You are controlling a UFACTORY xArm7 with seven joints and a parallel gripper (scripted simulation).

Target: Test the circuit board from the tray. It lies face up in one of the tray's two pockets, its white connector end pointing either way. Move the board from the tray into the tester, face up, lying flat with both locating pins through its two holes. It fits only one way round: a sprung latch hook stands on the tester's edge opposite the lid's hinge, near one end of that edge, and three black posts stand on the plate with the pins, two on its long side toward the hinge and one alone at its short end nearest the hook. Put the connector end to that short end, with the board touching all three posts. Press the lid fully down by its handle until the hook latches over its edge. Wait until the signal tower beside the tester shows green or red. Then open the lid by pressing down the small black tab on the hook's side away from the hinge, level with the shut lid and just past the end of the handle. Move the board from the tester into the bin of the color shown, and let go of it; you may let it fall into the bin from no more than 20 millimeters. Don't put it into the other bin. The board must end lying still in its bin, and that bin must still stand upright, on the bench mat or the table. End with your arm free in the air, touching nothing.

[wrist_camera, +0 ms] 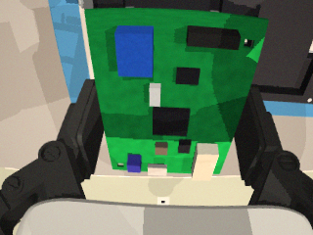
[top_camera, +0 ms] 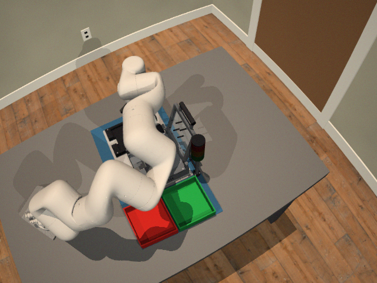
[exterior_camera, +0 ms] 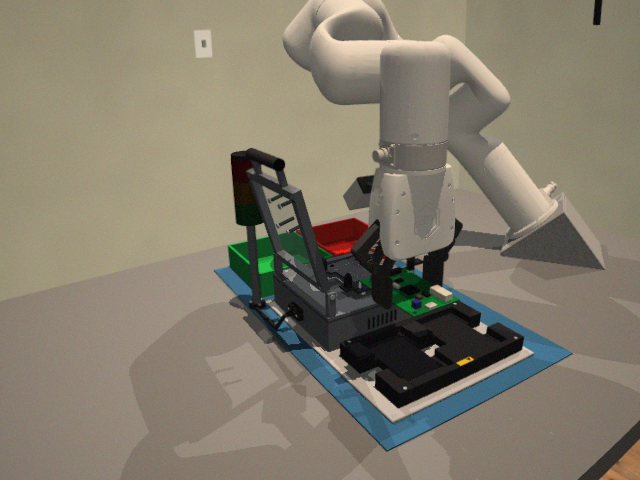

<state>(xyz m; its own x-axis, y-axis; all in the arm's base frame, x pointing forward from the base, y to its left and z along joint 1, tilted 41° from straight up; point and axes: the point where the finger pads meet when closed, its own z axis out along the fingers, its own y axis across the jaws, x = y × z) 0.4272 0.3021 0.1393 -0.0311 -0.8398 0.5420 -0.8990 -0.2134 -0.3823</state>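
Right now the tester plate is 40 mm behind my hand, 160 mm to the right of it and 50 mm below it. The rest, counted from my hand: clear lid 80 mm ahead, 170 mm to the right, 60 mm above; green bin 10 mm behind, 370 mm to the right, 110 mm below; latch hook 110 mm behind, 110 mm to the right, 30 mm below.
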